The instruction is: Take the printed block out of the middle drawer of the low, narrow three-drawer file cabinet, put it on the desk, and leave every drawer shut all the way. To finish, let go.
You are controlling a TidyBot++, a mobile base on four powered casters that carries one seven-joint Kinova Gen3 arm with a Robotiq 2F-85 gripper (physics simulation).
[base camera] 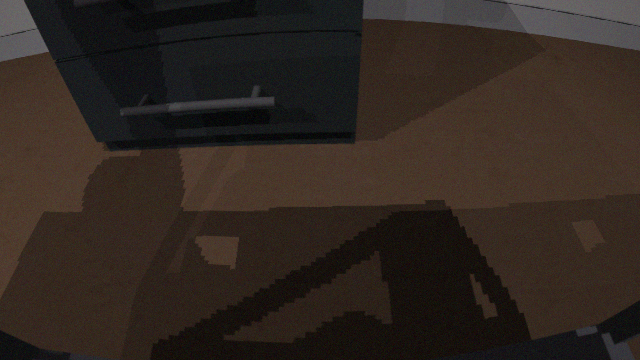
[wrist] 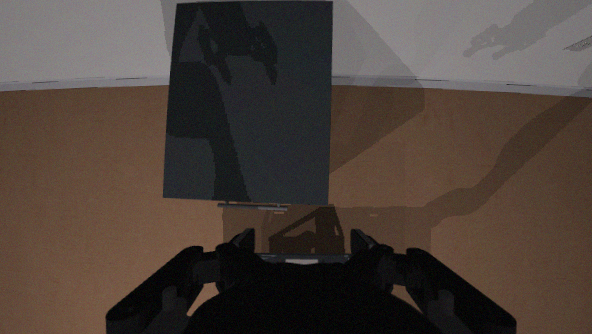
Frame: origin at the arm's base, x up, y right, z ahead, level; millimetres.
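Where they show: gripper, fingertip midpoint: point(wrist: 302, 239).
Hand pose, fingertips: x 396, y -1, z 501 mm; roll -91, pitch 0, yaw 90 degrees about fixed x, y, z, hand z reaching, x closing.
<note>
After its pixels a point has its place.
The dark file cabinet point(base camera: 310, 85) @(x -278, y 0, z 478 mm) point(wrist: 280, 115) @(x 123, y -53, z 699 mm) stands against the wall. In the base camera view its lowest drawer front shows with a grey bar handle point(base camera: 220, 104) @(x -277, y -110, z 445 mm), flush with the body, and part of the drawer above shows at the top edge. In the wrist view its top is seen from above, with one handle point(wrist: 252, 206) @(x 35, y -148, z 454 mm) sticking out past the front edge. My gripper point(wrist: 302, 239) @(x 396, y -1, z 501 mm) is open and empty, in front of the cabinet and above it. The printed block and the desk do not show in either view; the inside of the middle drawer is hidden.
The wall point(wrist: 90, 40) @(x -41, y -828, z 1075 mm) with its white baseboard point(base camera: 430, 12) @(x -366, y 350, z 1029 mm) point(wrist: 125, 81) @(x -339, y -991, z 1067 mm) runs behind the cabinet. Brown floor point(base camera: 475, 165) @(x -397, y 249, z 442 mm) point(wrist: 90, 160) @(x -397, y -1274, z 625 mm) lies in front and at both sides, with shadows of the arm and base across it. Parts of my base show at the lower corners of the base camera view.
</note>
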